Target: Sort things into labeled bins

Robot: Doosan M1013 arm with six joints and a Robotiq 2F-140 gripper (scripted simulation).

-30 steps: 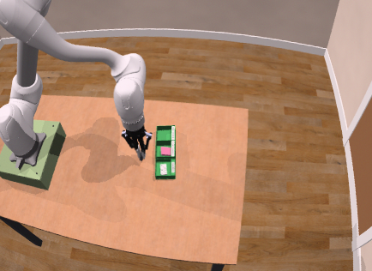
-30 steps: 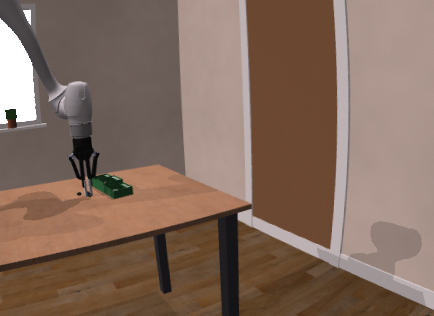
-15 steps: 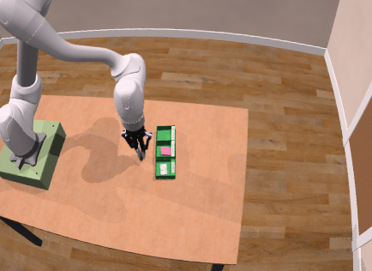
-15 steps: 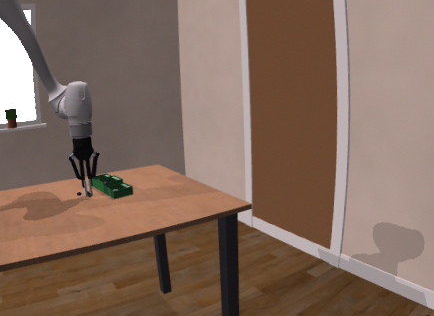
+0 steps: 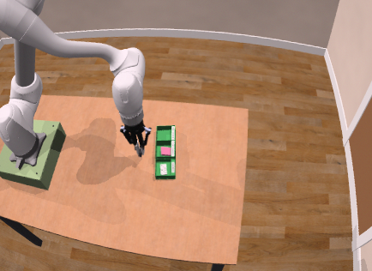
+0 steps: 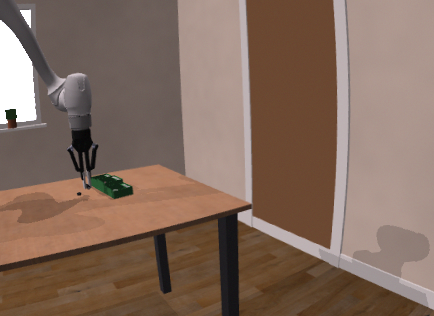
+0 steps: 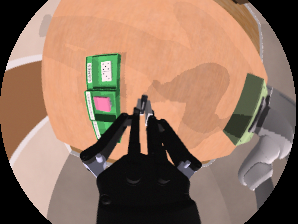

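Right now my hand is 6 cm above the small dark piece, 3 cm to the right of it and 3 cm past it. Round my hand: black bar (3 cm below); pink block (11 cm ahead, 5 cm below, 3 cm to the left); small white piece (9 cm ahead, 5 cm below, 3 cm to the left).
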